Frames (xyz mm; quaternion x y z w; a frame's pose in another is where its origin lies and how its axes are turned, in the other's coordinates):
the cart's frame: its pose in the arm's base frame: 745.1 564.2 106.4 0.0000 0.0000 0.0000 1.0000
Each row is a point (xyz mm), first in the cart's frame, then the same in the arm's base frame.
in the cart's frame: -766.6 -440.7 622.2
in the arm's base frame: -21.5 123.5 728.6
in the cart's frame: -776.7 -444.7 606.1
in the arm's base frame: -31.6 119.5 712.5
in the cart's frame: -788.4 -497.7 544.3
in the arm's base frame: -43.3 66.5 650.7
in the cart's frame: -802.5 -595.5 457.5
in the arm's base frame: -57.4 -31.3 563.9
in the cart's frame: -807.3 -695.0 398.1
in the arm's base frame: -62.2 -130.8 504.5
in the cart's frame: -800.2 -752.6 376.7
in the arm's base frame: -55.1 -188.4 483.1
